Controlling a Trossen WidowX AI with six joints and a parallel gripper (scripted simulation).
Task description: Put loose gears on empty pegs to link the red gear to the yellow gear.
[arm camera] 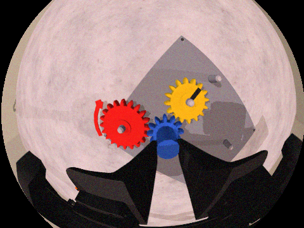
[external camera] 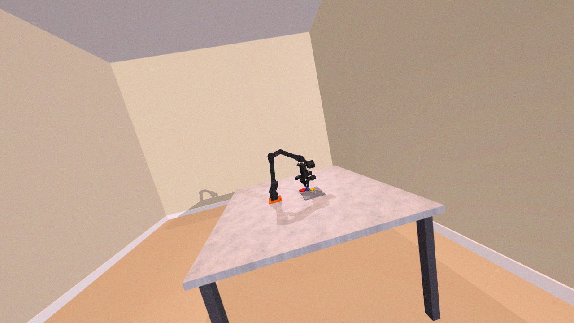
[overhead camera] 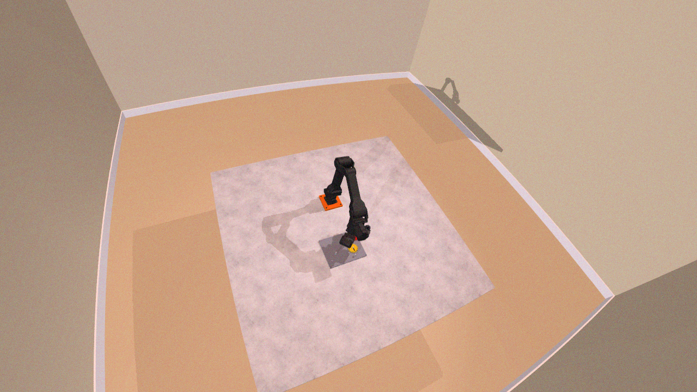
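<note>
Right now my gripper tip is 40 mm short of the yellow gear and 30 mm above it. Also, from my gripper tip: blue gear 10 mm below; then red arrow 80 mm to the left, 40 mm below, 40 mm behind; then red gear 40 mm to the left, 30 mm below, 30 mm behind.
</note>
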